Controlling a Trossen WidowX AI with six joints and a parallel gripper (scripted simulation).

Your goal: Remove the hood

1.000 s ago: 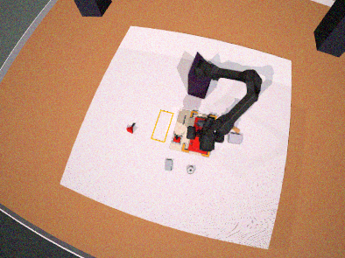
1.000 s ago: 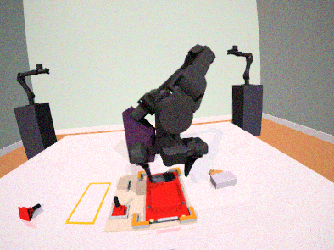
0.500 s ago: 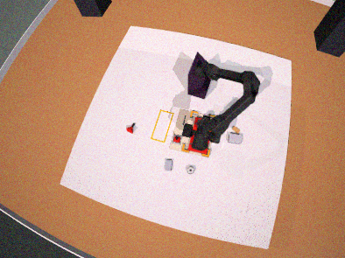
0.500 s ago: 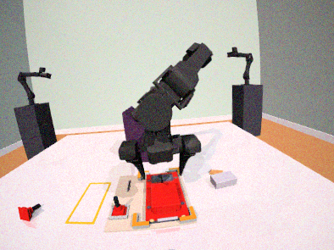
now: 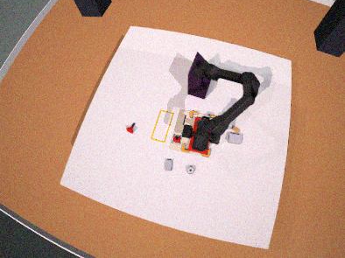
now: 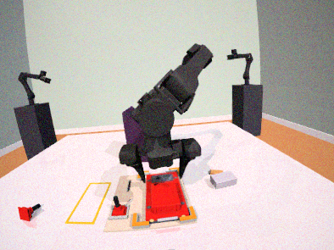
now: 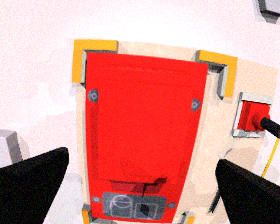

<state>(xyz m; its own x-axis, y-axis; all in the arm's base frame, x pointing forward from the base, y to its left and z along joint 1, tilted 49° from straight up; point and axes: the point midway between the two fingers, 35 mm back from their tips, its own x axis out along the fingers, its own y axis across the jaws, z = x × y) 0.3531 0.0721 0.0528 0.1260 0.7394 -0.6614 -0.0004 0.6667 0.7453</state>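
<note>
Now: the red hood 50 mm below my gripper tip. Also, from my gripper tip: grey ring: 170 mm ahead, 10 mm to the right, 80 mm below.
</note>
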